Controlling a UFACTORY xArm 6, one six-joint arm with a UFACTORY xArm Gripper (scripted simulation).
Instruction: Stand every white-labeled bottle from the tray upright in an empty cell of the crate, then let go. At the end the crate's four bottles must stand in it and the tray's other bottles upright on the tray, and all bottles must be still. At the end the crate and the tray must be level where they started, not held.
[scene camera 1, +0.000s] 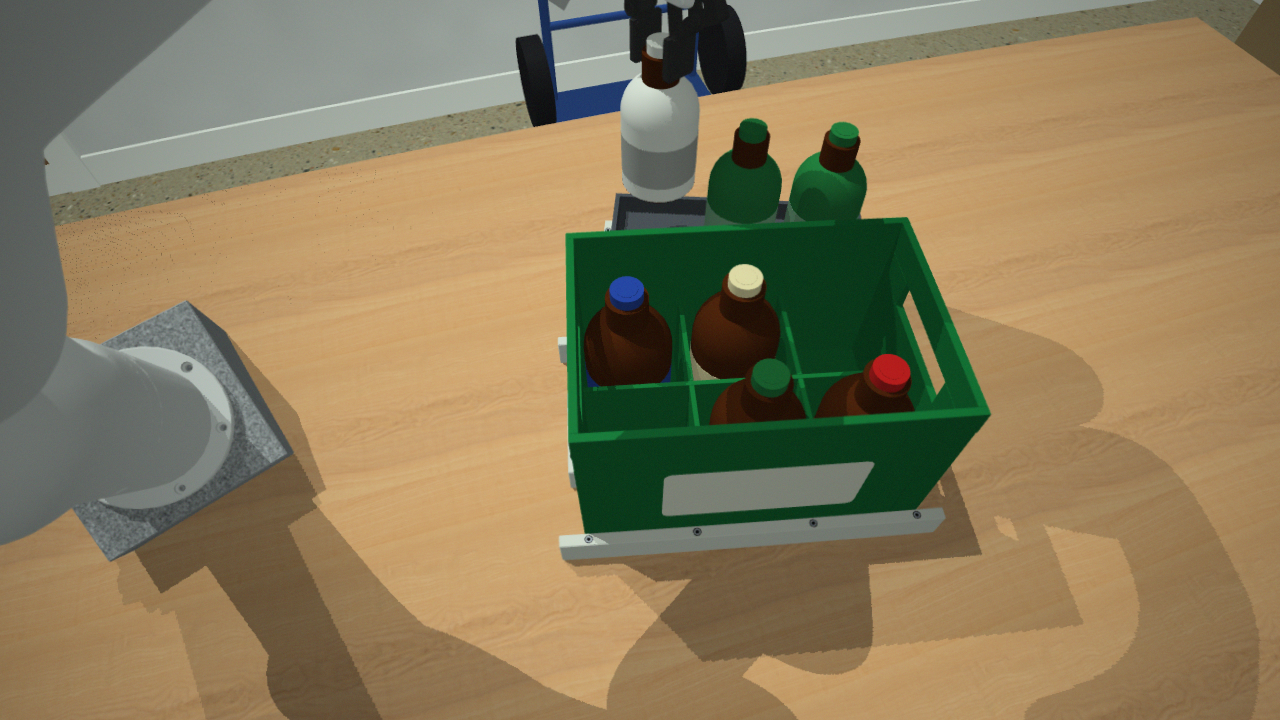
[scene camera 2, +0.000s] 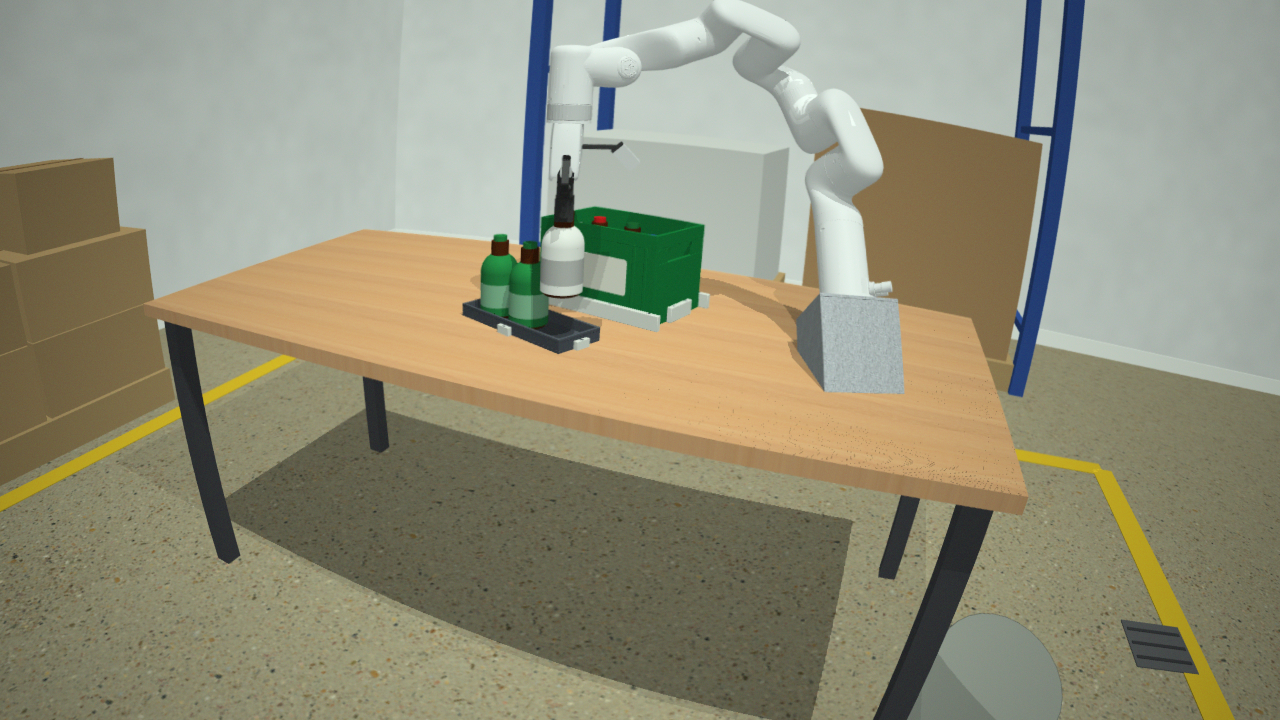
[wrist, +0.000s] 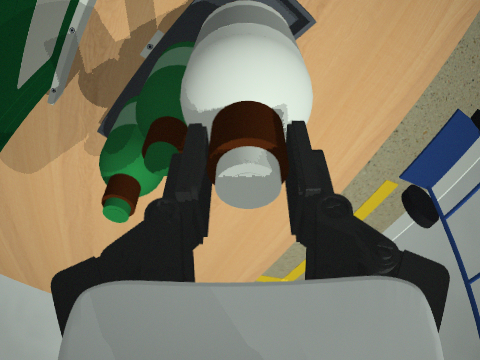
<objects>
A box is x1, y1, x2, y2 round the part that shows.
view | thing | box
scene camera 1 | gripper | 549, 0, 728, 83
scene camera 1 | white-labeled bottle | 620, 32, 699, 202
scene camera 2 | gripper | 546, 120, 639, 221
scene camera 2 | white-labeled bottle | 540, 211, 584, 297
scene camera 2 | dark tray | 462, 299, 599, 353
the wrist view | gripper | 51, 121, 449, 359
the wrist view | white-labeled bottle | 180, 0, 312, 208
</objects>
